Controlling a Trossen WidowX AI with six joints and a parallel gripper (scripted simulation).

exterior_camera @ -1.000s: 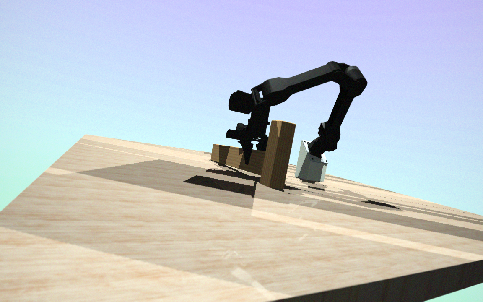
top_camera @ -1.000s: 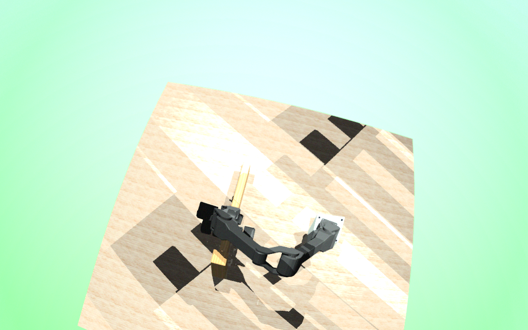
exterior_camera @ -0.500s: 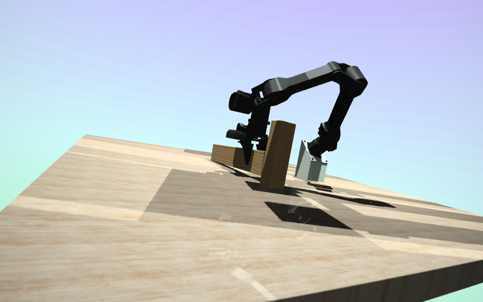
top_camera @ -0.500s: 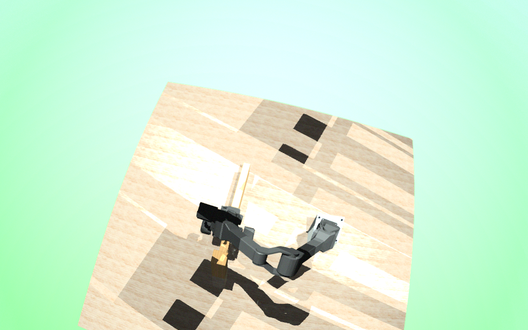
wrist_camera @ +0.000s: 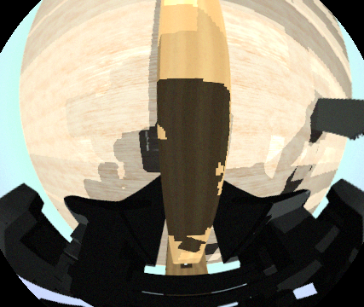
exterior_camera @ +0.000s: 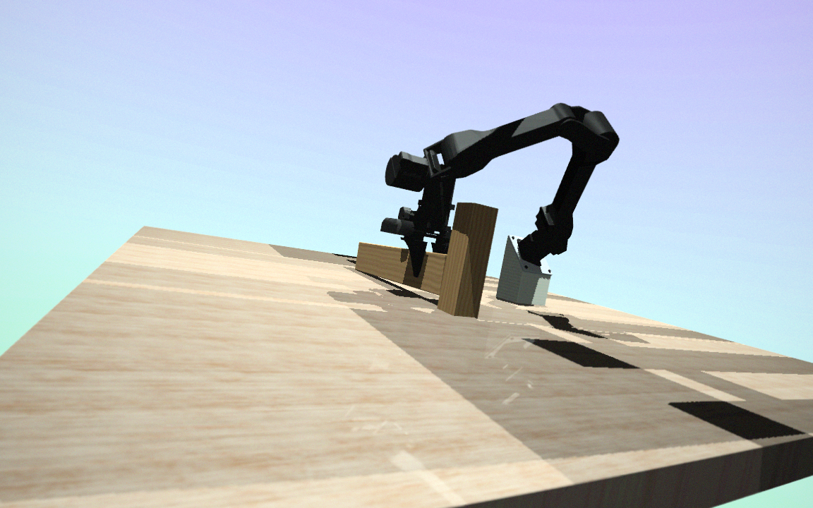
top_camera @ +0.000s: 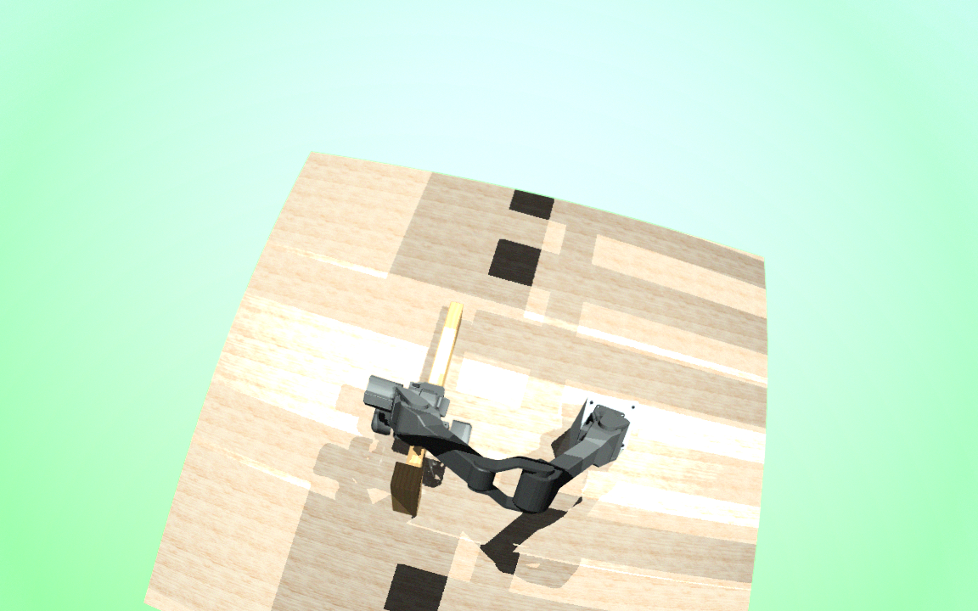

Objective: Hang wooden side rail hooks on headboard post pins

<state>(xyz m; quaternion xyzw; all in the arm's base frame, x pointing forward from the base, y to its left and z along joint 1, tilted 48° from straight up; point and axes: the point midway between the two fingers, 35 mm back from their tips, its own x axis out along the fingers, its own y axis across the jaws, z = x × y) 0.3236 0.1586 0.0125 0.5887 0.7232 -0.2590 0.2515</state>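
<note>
The upright headboard post lies 10 mm behind my gripper tip, 120 mm to the left of it and 40 mm above it.
</note>
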